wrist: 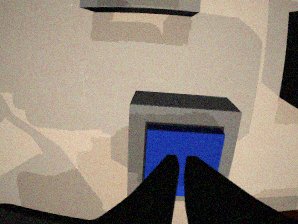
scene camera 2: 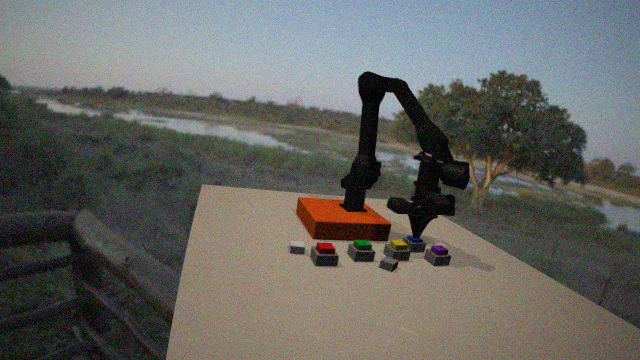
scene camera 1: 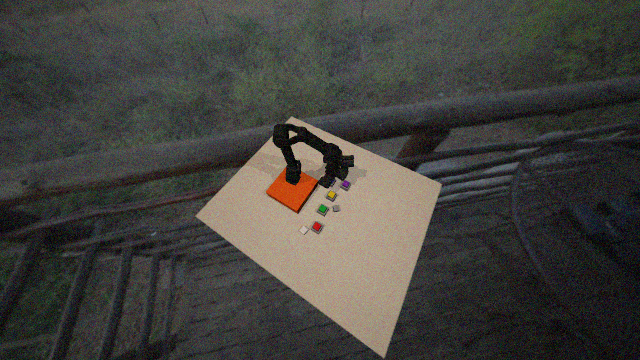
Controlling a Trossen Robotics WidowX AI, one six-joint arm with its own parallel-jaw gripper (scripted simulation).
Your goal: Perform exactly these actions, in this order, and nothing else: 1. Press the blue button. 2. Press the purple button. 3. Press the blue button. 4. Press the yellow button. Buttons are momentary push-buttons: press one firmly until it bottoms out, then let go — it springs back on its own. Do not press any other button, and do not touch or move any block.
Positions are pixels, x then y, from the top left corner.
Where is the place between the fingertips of the gripper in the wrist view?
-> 180,165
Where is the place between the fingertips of the gripper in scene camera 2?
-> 415,238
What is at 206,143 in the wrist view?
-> A blue button.
